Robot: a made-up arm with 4 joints.
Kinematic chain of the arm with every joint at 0, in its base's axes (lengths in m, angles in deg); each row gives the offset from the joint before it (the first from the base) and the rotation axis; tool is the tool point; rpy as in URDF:
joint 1: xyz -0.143 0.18 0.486 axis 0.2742 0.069 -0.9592
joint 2: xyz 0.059 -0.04 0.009 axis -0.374 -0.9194 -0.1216
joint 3: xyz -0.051 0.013 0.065 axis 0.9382 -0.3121 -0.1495
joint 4: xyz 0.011 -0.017 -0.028 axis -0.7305 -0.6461 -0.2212
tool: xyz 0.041 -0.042 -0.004 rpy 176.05 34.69 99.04
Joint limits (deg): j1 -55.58..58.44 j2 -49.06..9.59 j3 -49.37..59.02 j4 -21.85..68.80
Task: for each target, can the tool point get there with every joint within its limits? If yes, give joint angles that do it. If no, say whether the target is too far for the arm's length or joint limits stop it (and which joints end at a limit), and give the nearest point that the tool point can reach.
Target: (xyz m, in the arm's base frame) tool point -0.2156 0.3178 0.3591
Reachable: no: joint limits stop it (at a limit: joint 1, joint 2, joint 3, joint 4) | nearest point -0.0785 0.2250 0.4934 | short by 0.213 m
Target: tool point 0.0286 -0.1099 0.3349
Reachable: no: too far | nearest point -0.0867 0.0367 0.5015 | short by 0.250 m
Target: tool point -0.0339 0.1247 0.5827
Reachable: yes | joints -12.61 -30.90 -31.20 49.82
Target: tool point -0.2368 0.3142 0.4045
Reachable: no: joint limits stop it (at a limit: joint 1, joint 2, joint 3, joint 4) | nearest point -0.0785 0.2250 0.4934 | short by 0.202 m
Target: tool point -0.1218 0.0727 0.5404
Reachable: yes | joints 21.18 -1.96 2.73 26.29
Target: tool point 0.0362 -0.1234 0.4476
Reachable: no: too far | nearest point -0.0737 0.0376 0.5135 | short by 0.206 m
